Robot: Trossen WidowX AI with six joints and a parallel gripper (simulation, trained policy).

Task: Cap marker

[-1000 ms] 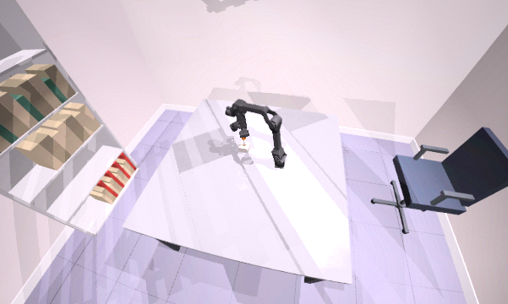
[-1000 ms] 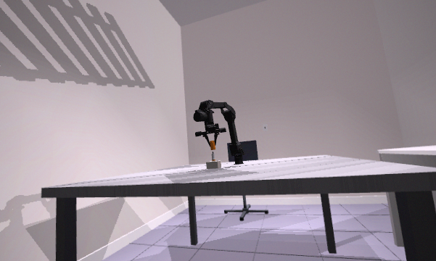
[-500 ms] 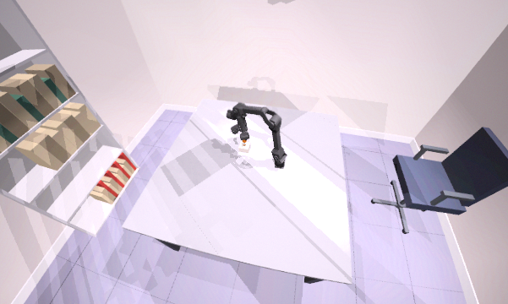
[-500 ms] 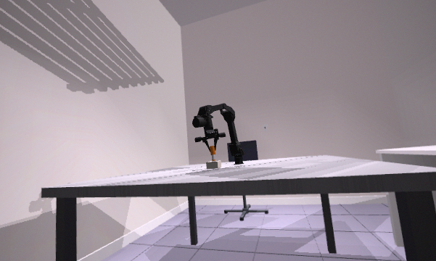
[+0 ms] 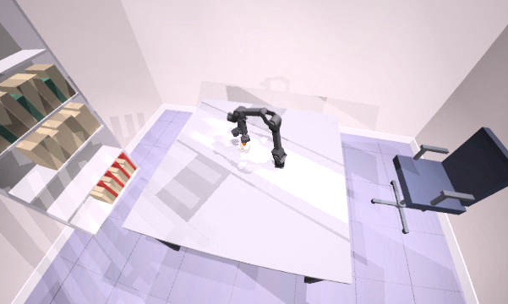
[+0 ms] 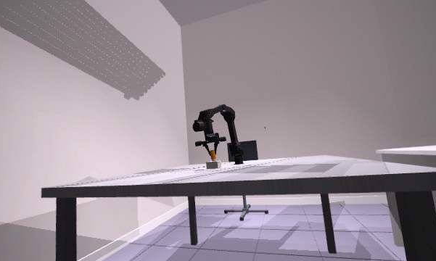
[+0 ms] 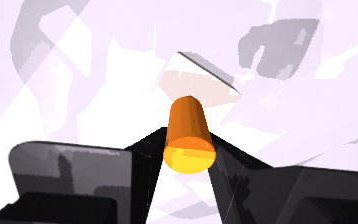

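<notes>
The orange cap is 1 cm ahead of my gripper tip and 1 cm above it. Round my gripper tip: holder block 1 cm ahead, 6 cm below.
</notes>
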